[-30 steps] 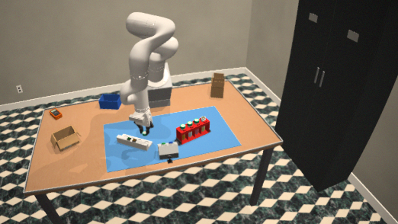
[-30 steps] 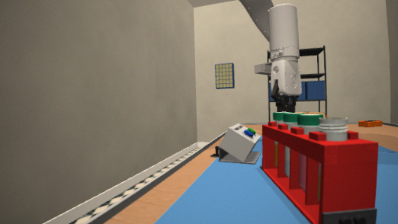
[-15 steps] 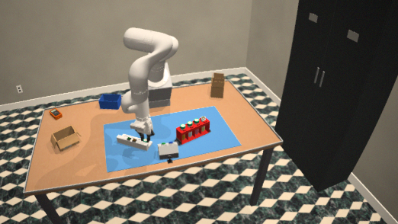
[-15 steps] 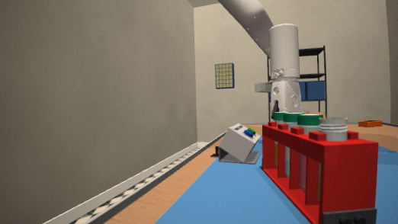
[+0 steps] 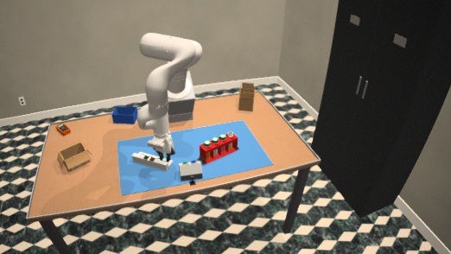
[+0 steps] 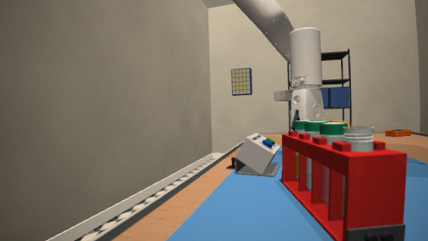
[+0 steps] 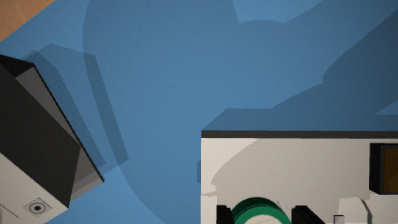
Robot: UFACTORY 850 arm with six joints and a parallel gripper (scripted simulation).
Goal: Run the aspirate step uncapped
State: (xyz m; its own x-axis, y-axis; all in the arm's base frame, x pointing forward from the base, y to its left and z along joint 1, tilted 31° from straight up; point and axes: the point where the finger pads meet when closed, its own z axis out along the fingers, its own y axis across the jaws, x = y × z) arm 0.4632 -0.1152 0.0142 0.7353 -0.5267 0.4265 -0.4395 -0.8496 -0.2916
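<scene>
Now: the tube cap 240 mm to the left of my hand and 70 mm above it. Round my hand: green ready key 100 mm to the left, 80 mm ahead, 20 mm above; then green cap 20 mm below; then key housing 130 mm to the left, 100 mm ahead, 10 mm above.
</scene>
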